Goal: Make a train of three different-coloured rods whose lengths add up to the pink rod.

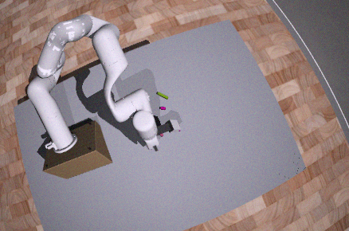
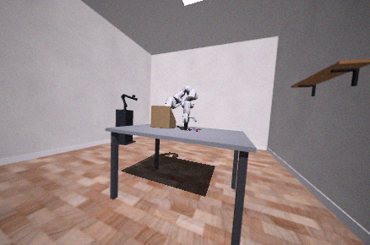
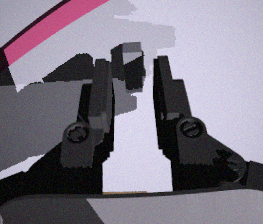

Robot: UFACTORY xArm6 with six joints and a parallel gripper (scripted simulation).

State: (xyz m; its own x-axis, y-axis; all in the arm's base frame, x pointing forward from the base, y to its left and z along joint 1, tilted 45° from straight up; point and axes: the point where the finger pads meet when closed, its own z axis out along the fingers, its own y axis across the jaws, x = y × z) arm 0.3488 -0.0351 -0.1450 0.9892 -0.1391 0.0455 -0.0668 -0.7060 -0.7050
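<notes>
The grey rod lies 3 cm below my hand. The rest, counted from my hand: lime rod: 14 cm ahead, 16 cm to the left, 3 cm below; then pink rod: 3 cm ahead, 4 cm to the left, 3 cm below.
</notes>
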